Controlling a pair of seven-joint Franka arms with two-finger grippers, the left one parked.
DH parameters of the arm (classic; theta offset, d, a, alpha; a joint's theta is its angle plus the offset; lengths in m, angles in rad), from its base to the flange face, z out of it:
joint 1: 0 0.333 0 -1.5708
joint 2: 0 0 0 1.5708
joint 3: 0 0.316 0.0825 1.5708
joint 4: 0 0 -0.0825 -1.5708
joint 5: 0 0.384 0 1.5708
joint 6: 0 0 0.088 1.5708
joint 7: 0 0.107 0 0
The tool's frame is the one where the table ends.
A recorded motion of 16 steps. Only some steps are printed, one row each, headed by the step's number.
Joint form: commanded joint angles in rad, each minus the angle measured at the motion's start. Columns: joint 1, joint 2, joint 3, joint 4, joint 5, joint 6, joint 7.
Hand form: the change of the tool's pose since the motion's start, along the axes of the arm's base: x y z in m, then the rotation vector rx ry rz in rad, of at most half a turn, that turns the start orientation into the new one. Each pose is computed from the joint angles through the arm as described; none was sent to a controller.
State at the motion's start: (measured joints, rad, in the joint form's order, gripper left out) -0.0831 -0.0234 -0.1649 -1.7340 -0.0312 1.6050 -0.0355
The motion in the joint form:
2: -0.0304 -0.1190 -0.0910 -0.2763 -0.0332 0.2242 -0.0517
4: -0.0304 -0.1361 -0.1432 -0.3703 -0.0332 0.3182 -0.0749
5: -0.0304 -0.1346 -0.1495 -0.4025 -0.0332 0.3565 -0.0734
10: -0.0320 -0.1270 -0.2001 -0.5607 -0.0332 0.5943 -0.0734
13: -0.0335 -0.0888 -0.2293 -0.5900 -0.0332 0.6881 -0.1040
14: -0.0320 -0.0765 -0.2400 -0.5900 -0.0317 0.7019 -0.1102
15: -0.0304 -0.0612 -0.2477 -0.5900 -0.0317 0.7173 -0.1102
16: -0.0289 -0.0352 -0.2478 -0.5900 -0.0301 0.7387 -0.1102
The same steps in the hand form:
2: -0.0510 -0.0575 -0.0520 -0.0128 -0.0603 -0.0510
4: -0.0681 -0.0786 -0.0815 -0.0044 -0.0785 -0.0741
5: -0.0704 -0.0801 -0.0943 -0.0049 -0.0831 -0.0798
10: -0.0876 -0.0959 -0.1515 -0.0235 -0.1521 -0.1214
13: -0.0901 -0.1098 -0.1743 -0.0428 -0.1734 -0.1182
14: -0.0905 -0.1145 -0.1789 -0.0462 -0.1739 -0.1216
15: -0.0899 -0.1180 -0.1846 -0.0515 -0.1726 -0.1270
16: -0.0866 -0.1184 -0.1946 -0.0577 -0.1667 -0.1256

